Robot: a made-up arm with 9 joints. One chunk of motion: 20 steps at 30 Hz.
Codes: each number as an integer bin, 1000 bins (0 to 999) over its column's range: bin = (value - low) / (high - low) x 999, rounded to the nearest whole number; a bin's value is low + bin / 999 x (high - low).
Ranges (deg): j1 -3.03..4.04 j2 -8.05..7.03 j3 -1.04..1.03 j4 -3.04..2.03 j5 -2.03..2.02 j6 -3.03..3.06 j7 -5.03..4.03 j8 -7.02..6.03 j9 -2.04..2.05
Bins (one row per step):
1: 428 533 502 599 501 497 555 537 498
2: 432 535 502 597 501 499 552 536 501
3: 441 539 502 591 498 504 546 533 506
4: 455 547 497 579 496 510 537 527 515
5: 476 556 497 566 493 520 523 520 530
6: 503 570 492 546 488 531 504 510 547
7: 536 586 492 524 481 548 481 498 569
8: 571 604 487 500 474 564 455 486 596
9: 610 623 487 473 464 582 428 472 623
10: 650 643 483 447 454 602 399 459 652
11: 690 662 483 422 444 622 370 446 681
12: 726 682 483 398 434 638 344 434 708
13: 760 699 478 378 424 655 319 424 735
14: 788 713 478 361 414 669 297 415 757
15: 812 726 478 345 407 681 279 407 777
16: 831 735 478 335 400 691 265 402 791
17: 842 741 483 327 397 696 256 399 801
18: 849 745 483 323 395 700 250 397 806
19: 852 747 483 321 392 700 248 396 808
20: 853 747 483 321 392 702 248 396 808
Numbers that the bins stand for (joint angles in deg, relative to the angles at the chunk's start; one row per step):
1: 0.00 0.00 0.00 0.00 0.00 0.00 0.00 -0.01 0.00
2: 0.03 0.03 0.00 -0.01 0.00 0.01 -0.02 -0.02 0.01
3: 0.09 0.09 0.00 -0.04 -0.01 0.04 -0.08 -0.06 0.03
4: 0.19 0.21 -0.01 -0.10 -0.02 0.08 -0.16 -0.14 0.07
5: 0.34 0.34 -0.01 -0.17 -0.03 0.14 -0.29 -0.23 0.13
6: 0.53 0.55 -0.02 -0.27 -0.05 0.21 -0.46 -0.36 0.20
7: 0.76 0.80 -0.02 -0.38 -0.08 0.31 -0.67 -0.51 0.29
8: 1.01 1.07 -0.03 -0.50 -0.11 0.41 -0.90 -0.67 0.40
9: 1.29 1.35 -0.03 -0.64 -0.15 0.52 -1.15 -0.85 0.51
10: 1.57 1.66 -0.04 -0.77 -0.19 0.64 -1.41 -1.02 0.63
11: 1.85 1.94 -0.04 -0.90 -0.23 0.76 -1.67 -1.19 0.75
12: 2.11 2.24 -0.04 -1.02 -0.27 0.86 -1.91 -1.35 0.86
13: 2.35 2.50 -0.05 -1.12 -0.31 0.96 -2.14 -1.48 0.97
14: 2.55 2.71 -0.05 -1.21 -0.35 1.05 -2.34 -1.60 1.06
15: 2.72 2.91 -0.05 -1.29 -0.38 1.12 -2.50 -1.70 1.14
16: 2.85 3.04 -0.05 -1.34 -0.41 1.18 -2.63 -1.77 1.20
17: 2.93 3.14 -0.04 -1.38 -0.42 1.21 -2.71 -1.81 1.24
18: 2.98 3.20 -0.04 -1.40 -0.43 1.24 -2.76 -1.83 1.26
19: 3.00 3.23 -0.04 -1.41 -0.44 1.24 -2.78 -1.85 1.27
20: 3.01 3.23 -0.04 -1.41 -0.44 1.25 -2.78 -1.85 1.27

